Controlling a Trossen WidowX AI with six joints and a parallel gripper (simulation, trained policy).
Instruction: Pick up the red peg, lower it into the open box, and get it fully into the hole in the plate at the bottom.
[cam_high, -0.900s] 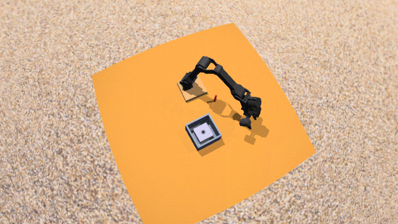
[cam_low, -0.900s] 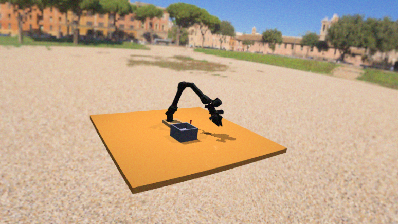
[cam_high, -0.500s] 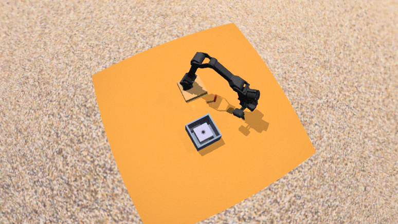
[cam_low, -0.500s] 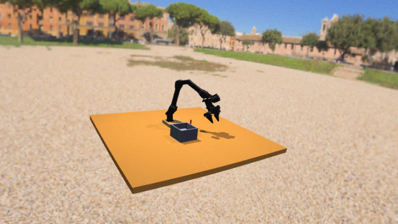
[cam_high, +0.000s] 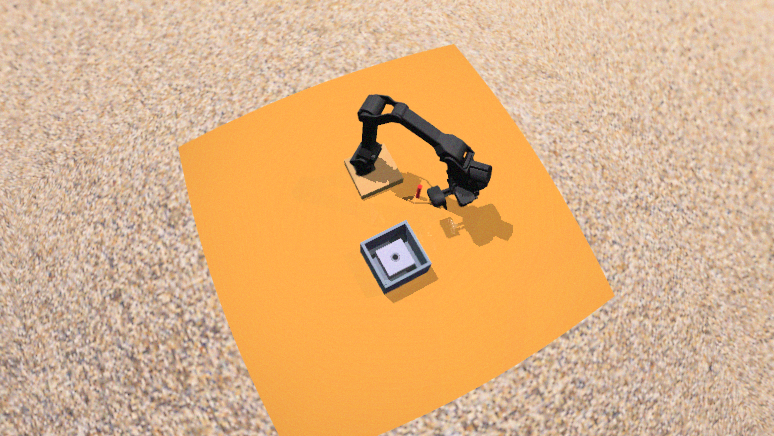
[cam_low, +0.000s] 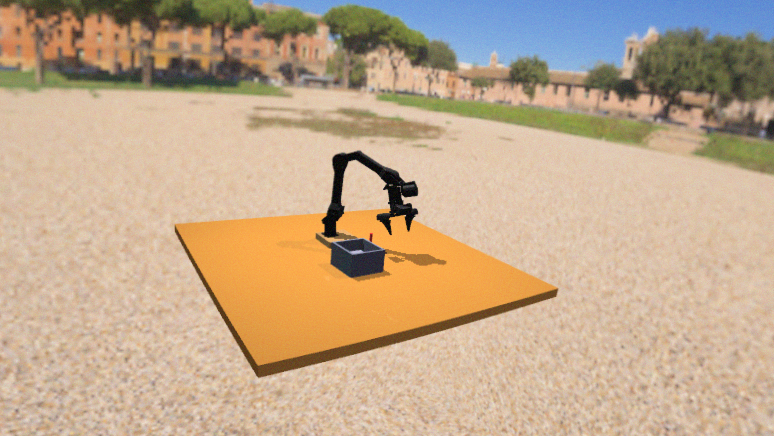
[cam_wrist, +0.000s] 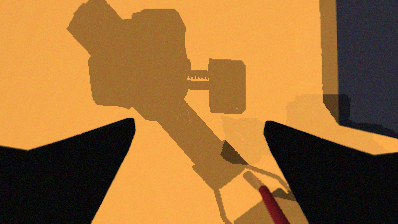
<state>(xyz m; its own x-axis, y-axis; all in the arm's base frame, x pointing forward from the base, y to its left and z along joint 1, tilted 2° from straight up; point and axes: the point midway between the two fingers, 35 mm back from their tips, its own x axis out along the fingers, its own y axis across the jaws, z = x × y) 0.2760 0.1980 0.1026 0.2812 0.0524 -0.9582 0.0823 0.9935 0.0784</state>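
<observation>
Now: gripper tip 12 cm past the red peg, 8 cm to the left of it and 7 cm above it. From my gripper tip the other things lie so: pale plate 25 cm to the right, 6 cm below, 6 cm ahead; then grey box 25 cm to the right, 8 cm below, 6 cm ahead.
</observation>
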